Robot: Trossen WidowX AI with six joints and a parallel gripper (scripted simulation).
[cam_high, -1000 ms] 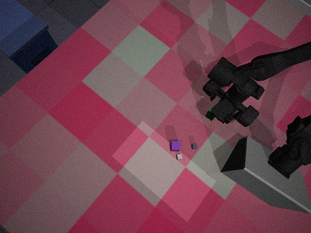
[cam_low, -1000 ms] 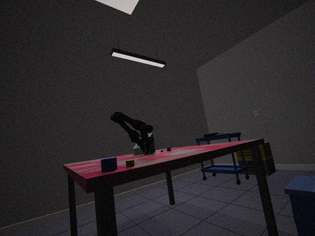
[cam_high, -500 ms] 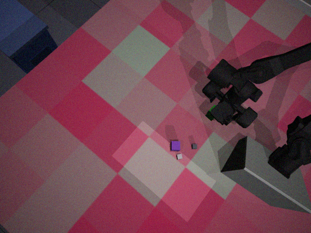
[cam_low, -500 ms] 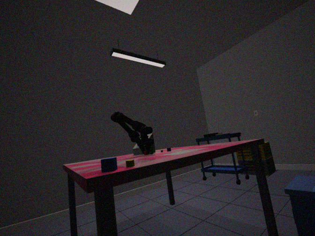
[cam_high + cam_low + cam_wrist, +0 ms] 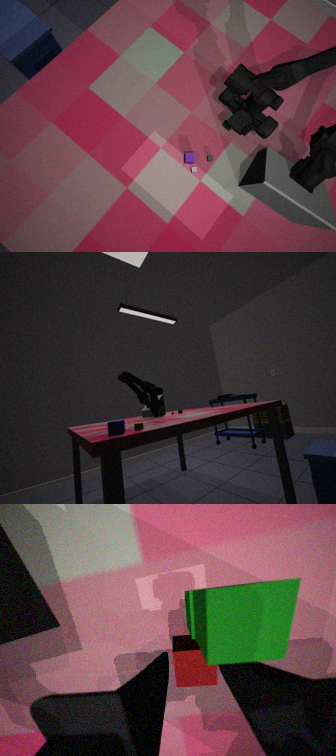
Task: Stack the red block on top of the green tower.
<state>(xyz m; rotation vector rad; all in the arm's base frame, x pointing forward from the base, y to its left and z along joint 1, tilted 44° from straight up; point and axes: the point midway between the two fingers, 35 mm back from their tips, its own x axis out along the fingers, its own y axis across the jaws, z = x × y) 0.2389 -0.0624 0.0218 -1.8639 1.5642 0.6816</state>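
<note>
Now: the small grey block 2 cm behind my gripper tip and 17 cm to the left of it. Round my gripper tip: purple block: 3 cm ahead, 21 cm to the left, 1 cm above; red block: 1 cm above; small white block: 1 cm behind, 23 cm to the left.
</note>
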